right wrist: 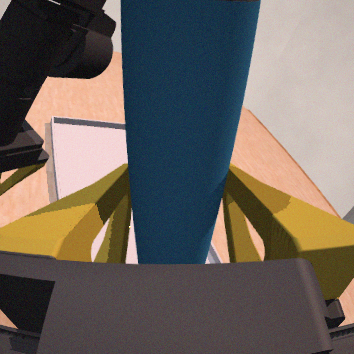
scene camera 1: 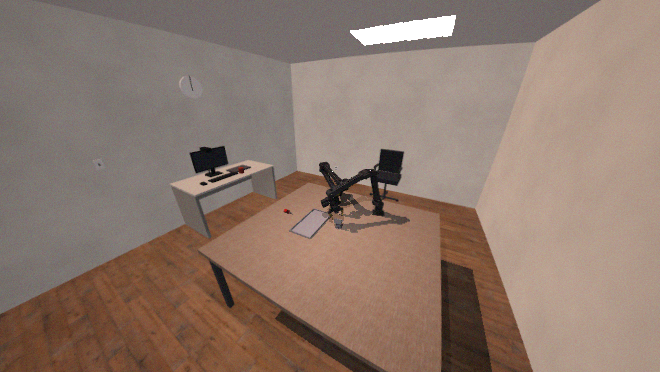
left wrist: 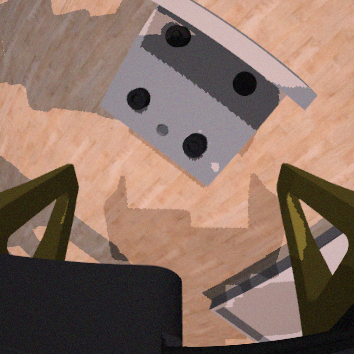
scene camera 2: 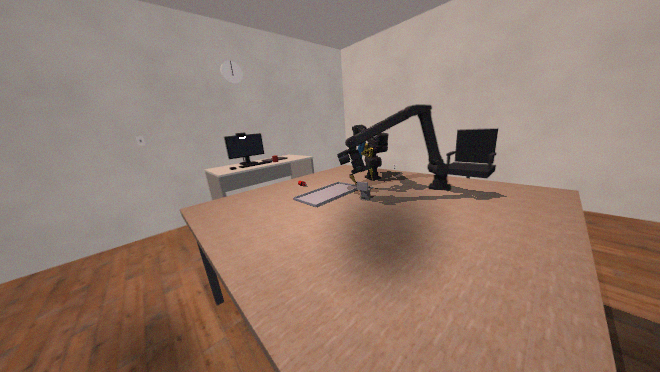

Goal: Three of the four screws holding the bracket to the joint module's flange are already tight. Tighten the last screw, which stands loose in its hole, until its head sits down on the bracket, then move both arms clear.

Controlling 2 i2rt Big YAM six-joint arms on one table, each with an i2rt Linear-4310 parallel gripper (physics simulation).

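Frame: origin at the left arm's base, x right, y ahead, z up, level; centimetres.
Seen in the pictures: left gripper, fingertip midpoint: [scene camera 1: 337, 217] [left wrist: 177, 174]; right gripper, fingertip midpoint: [right wrist: 176, 174] [scene camera 2: 359, 152]; left arm's base, origin of the base link: [scene camera 1: 378, 213] [scene camera 2: 439, 187].
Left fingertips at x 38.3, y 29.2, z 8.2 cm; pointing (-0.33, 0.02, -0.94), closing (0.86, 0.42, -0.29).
Note:
Pixels of each thing's top centre, then the offset from my left fingertips to it. "pt": a spot on its surface instead.
- blue screwdriver handle, surface spot: [right wrist: 186, 123] pt dx +6.6, dy -17.2, dz +20.5 cm
- held higher up, surface spot: [scene camera 2: 361, 147] pt dx +7.1, dy -13.7, dz +19.8 cm
- flat white tray with a grey rim, middle of its top: [right wrist: 127, 194] [scene camera 2: 328, 191] [scene camera 1: 312, 221] dx +24.7, dy +2.2, dz -6.6 cm
- small red object, middle of its top: [scene camera 2: 303, 181] dx +54.1, dy -7.8, dz -4.8 cm
The grey bracket [left wrist: 189, 102] on the joint module lies on the table, seen from above in the left wrist view. Four dark screw heads [left wrist: 194, 145] show at its corners; I cannot tell which one stands proud. My left gripper [left wrist: 177, 174] is open and empty, hovering above the bracket's near edge. In scene camera 2 the left gripper [scene camera 2: 353, 178] hangs just left of the bracket [scene camera 2: 364, 190]. My right gripper [right wrist: 176, 174] is shut on the blue screwdriver handle [right wrist: 186, 123], held higher up [scene camera 2: 361, 147]. The tool's tip is hidden.
A flat white tray with a grey rim [scene camera 2: 325, 193] lies left of the bracket, and also shows in the left wrist view [left wrist: 274, 309]. A small red object [scene camera 2: 302, 183] sits beyond the tray. The two arm bases stand behind the bracket.

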